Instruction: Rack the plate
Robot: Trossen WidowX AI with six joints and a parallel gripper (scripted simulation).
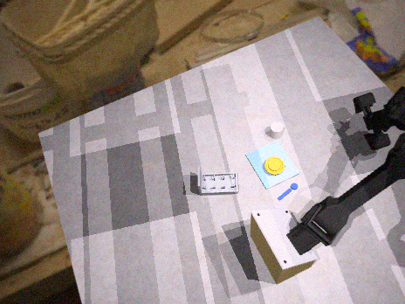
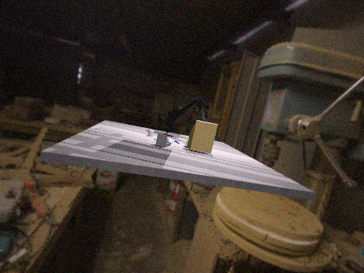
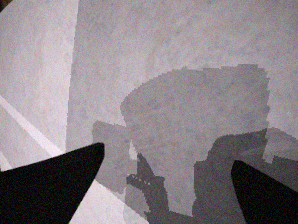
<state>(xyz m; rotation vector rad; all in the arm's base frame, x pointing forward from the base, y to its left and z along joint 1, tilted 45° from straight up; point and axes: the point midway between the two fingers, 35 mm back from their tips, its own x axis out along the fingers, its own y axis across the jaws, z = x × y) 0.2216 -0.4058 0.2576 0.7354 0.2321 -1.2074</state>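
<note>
My gripper tip is now 35 cm to the right of the yellow plate, 3 cm short of it and 1 cm above it. The rest, counted from my gripper tip: light blue mat 35 cm to the left, 4 cm ahead, 2 cm below; then blue spoon 36 cm to the left, 7 cm behind, 2 cm below; then dish rack 55 cm to the left, 8 cm ahead.
</note>
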